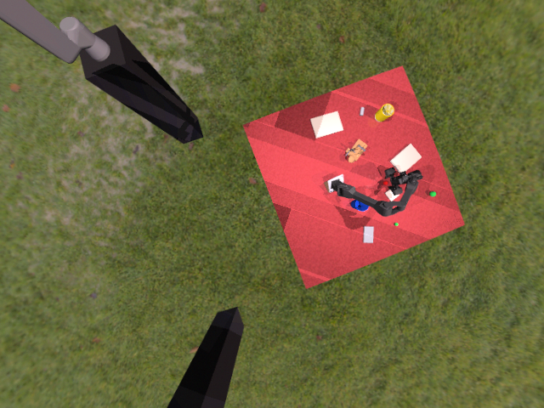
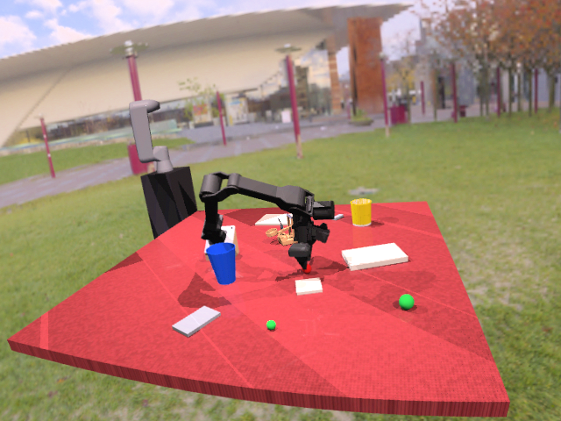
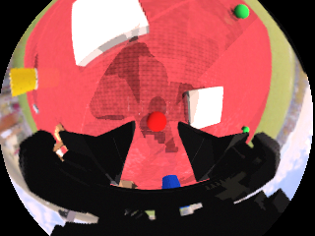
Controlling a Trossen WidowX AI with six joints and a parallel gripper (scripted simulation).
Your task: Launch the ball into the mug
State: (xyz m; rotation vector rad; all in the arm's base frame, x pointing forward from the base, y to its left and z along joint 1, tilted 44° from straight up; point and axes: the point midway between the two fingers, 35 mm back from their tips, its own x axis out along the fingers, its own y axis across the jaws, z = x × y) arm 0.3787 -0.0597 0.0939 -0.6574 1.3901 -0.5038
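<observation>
Now: the red ball 1 cm below my gripper tip. Round my gripper tip: white block 9 cm to the right, 3 cm ahead, 2 cm below; catapult 28 cm to the left, 16 cm behind, 2 cm above; blue cup 26 cm behind, 8 cm to the right.
</observation>
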